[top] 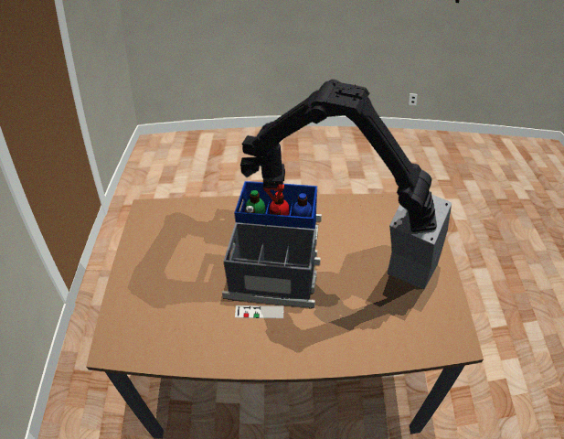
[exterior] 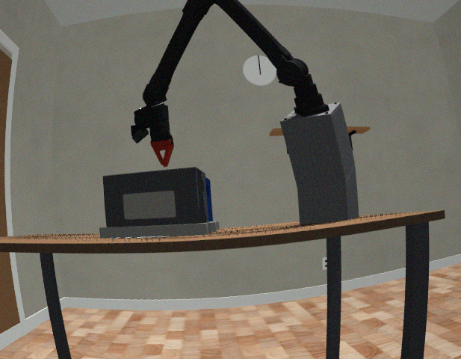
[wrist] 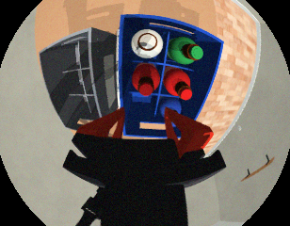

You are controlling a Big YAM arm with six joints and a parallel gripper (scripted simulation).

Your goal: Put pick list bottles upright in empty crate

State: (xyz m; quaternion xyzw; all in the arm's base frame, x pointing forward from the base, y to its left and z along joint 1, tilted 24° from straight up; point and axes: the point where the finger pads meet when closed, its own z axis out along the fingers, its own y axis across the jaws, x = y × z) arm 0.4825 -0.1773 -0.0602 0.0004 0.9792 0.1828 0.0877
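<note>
My hand is 140 mm above the red-labelled bottle. From my hand the other things lie so: blue-labelled bottle: 90 mm behind, 80 mm to the right, 140 mm below; then grey crate: 190 mm to the left, 150 mm below; then green-labelled bottle: 90 mm ahead, 90 mm to the right, 140 mm below.
</note>
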